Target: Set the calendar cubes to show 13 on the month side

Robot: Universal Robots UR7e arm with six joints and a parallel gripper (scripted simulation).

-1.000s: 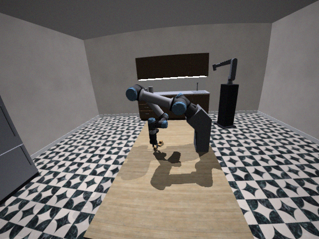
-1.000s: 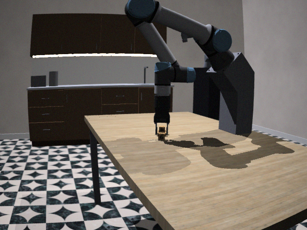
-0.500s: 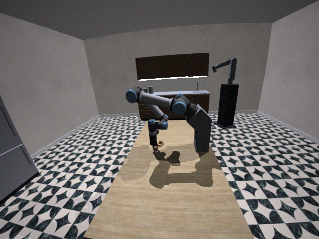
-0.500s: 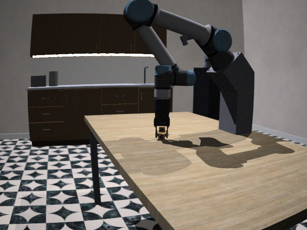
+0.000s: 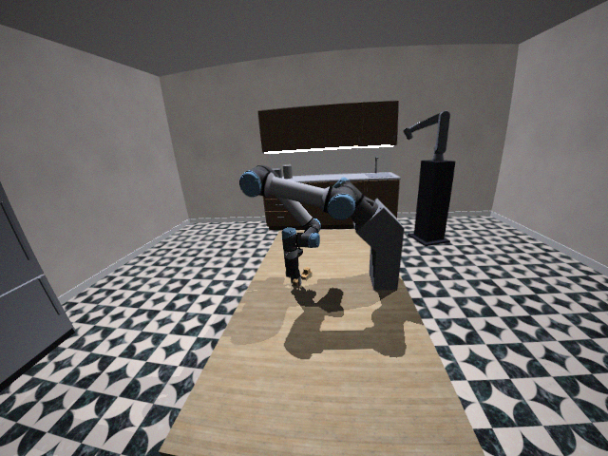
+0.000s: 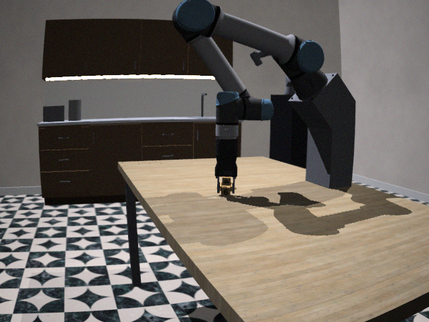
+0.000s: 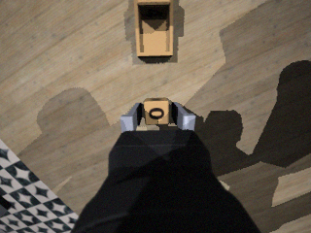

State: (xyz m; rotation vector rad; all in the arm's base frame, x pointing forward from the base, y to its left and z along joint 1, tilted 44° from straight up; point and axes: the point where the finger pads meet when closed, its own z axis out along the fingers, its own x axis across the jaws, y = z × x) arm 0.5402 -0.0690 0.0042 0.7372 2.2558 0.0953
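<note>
My gripper is now 8 cm to the left of the wooden tray, 7 cm past it and 2 cm above it.
</note>
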